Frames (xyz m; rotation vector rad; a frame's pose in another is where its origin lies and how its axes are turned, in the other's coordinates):
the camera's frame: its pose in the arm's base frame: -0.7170 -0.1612 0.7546 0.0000 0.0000 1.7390
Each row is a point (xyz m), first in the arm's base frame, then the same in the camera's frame.
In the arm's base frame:
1: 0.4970 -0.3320 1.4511
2: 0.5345 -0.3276 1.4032
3: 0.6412 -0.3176 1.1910
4: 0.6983 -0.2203 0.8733
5: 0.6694 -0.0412 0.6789
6: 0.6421 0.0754 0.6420
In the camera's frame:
1: -0.3716 -1.1683 0.6965
2: -0.3736 -1.2060 0.6486
3: -0.3816 -1.3128 0.4364
4: -0.2952 -1.3854 0.1187
5: -0.1138 -1.3869 -0.0757
6: 0.0057 -1.3795 -0.1126

